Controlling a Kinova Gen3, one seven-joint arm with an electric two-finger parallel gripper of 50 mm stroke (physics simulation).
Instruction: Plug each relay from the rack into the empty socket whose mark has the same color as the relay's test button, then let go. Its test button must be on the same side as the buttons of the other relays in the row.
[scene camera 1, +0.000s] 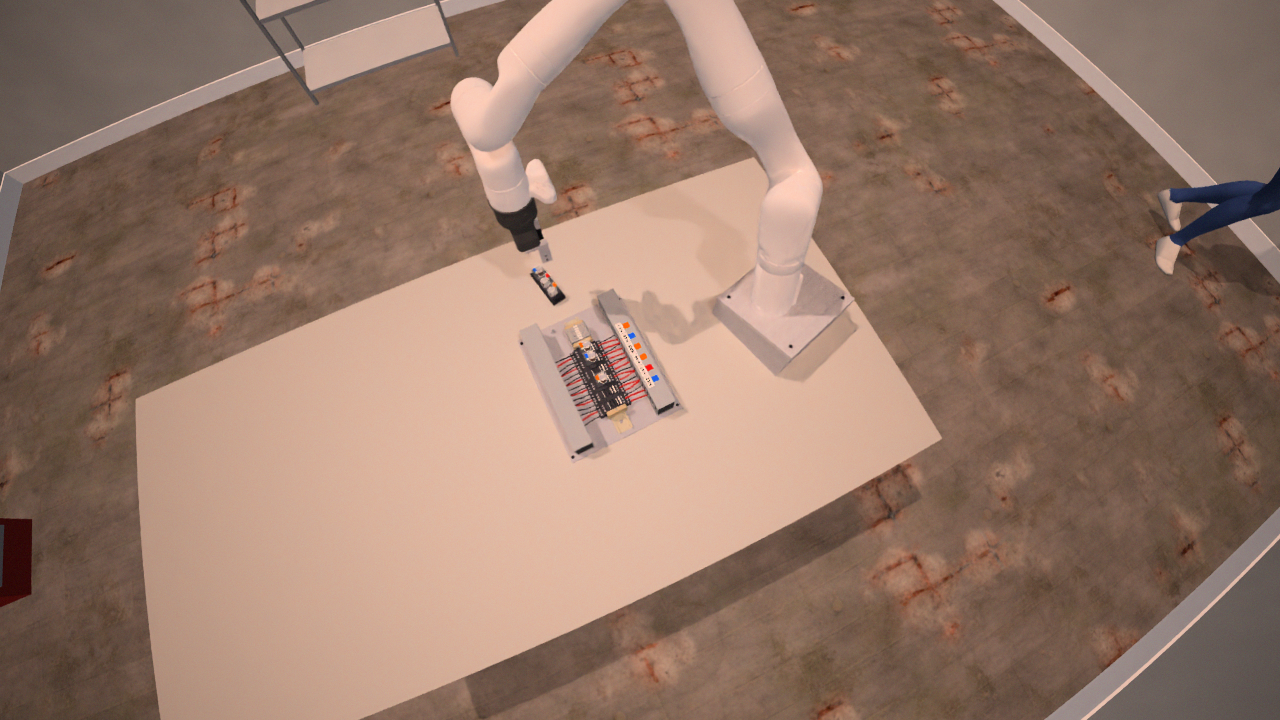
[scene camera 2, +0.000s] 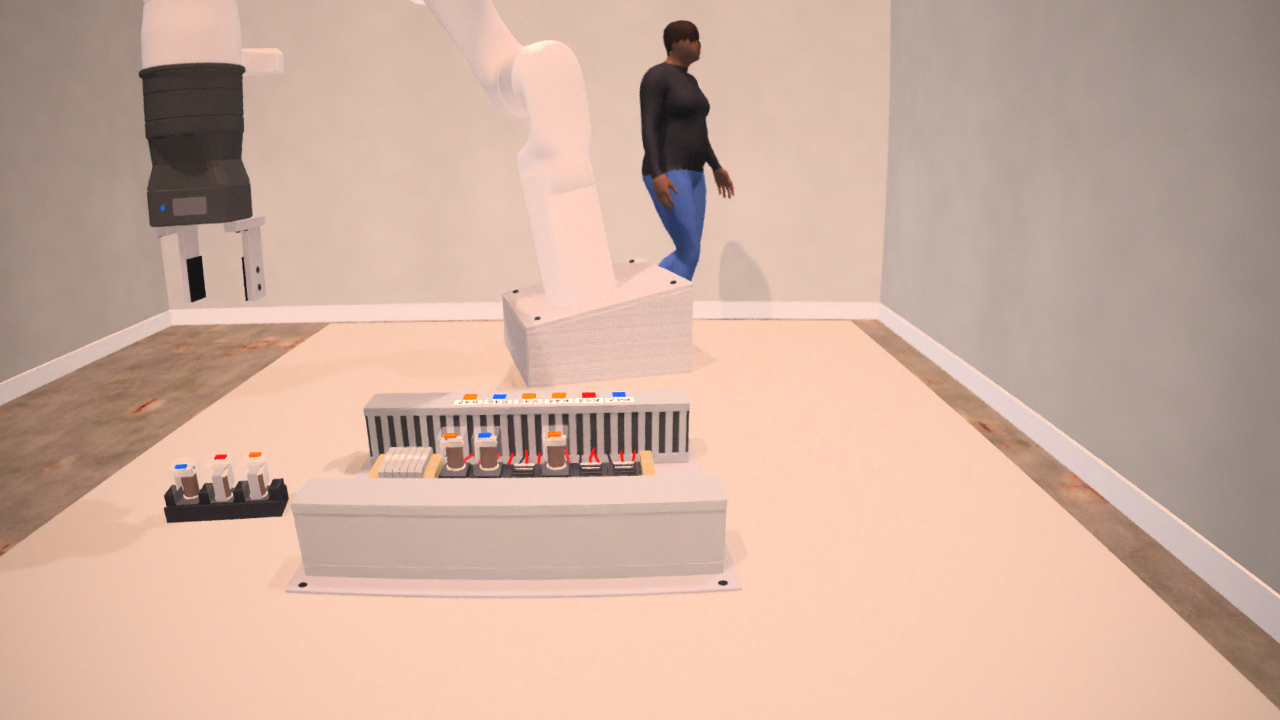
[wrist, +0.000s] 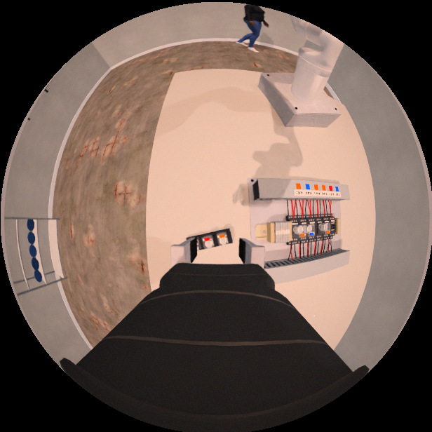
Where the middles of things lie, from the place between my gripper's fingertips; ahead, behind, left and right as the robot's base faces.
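There's the orange-button K45 relay (scene camera 2: 255, 471), and it's 160 mm below my hand, 10 mm ahead of it and 10 mm to the left of it. The red-button relay (scene camera 2: 220, 473) is 160 mm below my hand too, 20 mm ahead of it and 20 mm to the right of it. You'd find the blue-button K42 relay (scene camera 2: 186, 476) 160 mm below my hand, 30 mm ahead and 50 mm to the right, while the black rack (scene camera 2: 278, 492) is 170 mm below my hand, 20 mm ahead and 20 mm to the right.
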